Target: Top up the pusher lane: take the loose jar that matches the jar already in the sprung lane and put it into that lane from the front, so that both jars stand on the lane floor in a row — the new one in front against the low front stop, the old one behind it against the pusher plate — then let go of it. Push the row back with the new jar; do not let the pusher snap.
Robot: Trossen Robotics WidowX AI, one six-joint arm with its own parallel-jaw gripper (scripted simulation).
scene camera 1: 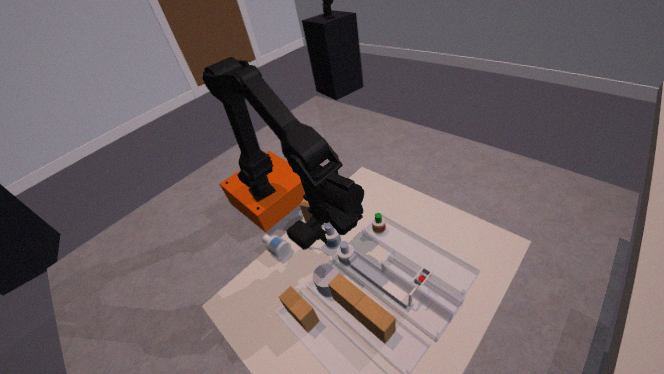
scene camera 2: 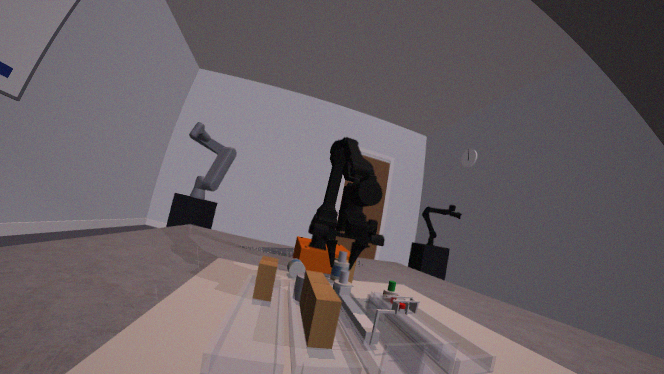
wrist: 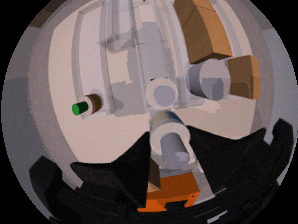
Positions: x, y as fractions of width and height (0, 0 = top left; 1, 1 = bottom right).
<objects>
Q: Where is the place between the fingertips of the gripper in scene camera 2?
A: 0.51, 0.72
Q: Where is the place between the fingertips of the gripper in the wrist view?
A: At 0.56, 0.59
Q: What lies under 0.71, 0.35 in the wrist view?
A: A grey cylinder.
</objects>
